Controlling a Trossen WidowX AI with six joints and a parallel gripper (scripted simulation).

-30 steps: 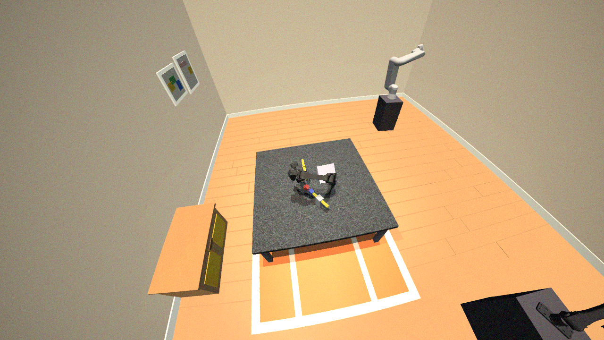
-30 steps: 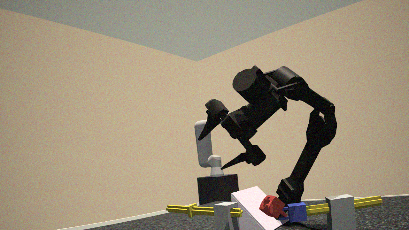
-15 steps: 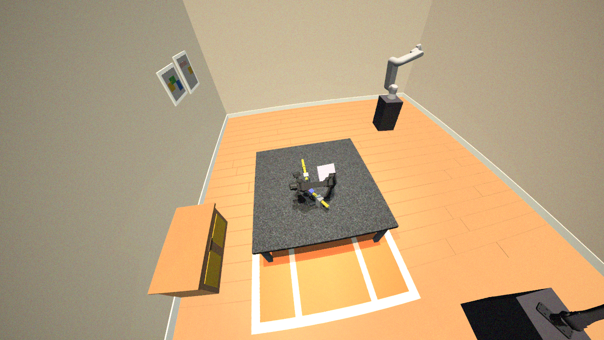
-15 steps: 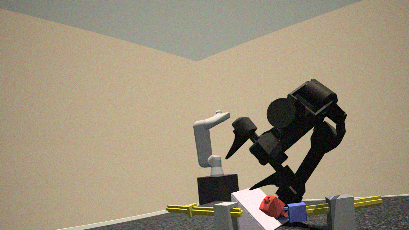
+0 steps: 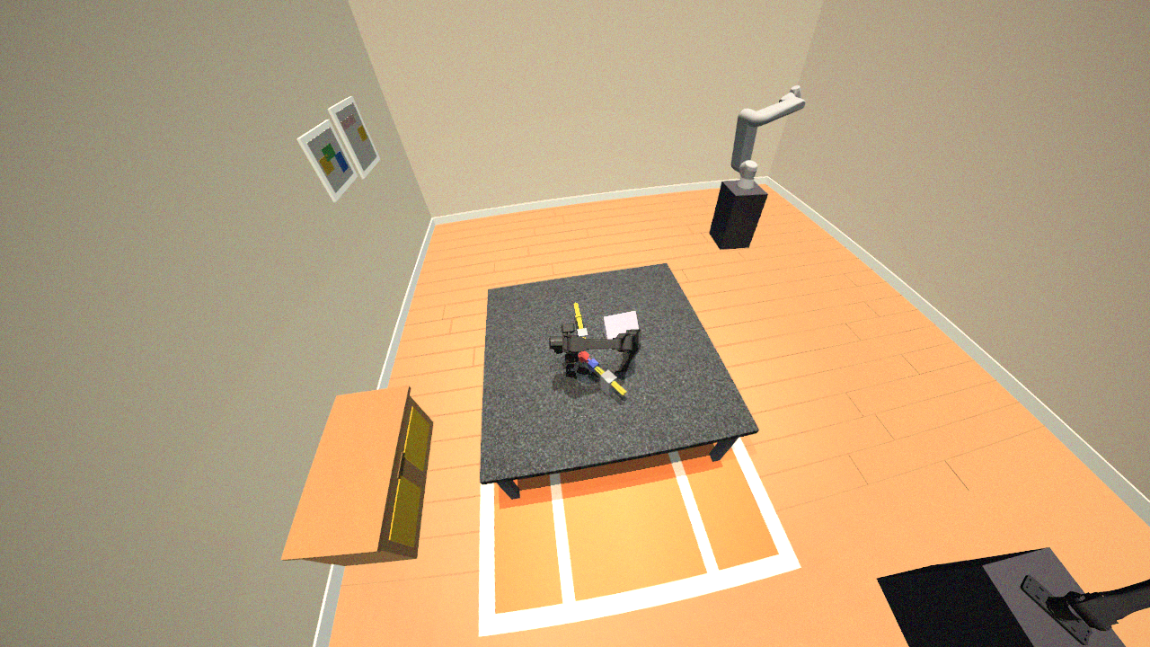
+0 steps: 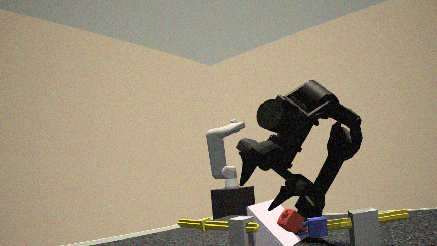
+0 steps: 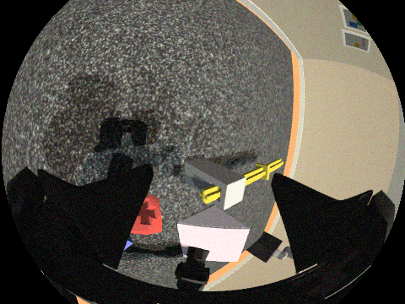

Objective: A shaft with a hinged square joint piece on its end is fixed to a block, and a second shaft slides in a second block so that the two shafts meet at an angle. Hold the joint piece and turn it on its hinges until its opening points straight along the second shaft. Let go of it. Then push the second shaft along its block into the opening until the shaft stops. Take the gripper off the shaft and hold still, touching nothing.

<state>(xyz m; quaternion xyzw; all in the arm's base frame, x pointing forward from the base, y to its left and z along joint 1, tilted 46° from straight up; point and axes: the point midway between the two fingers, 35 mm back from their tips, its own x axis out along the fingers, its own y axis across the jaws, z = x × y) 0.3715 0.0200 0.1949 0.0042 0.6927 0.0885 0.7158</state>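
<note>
Right now the red square joint piece is 7 cm behind my gripper tip, 4 cm to the left of it and 7 cm below it.
</note>
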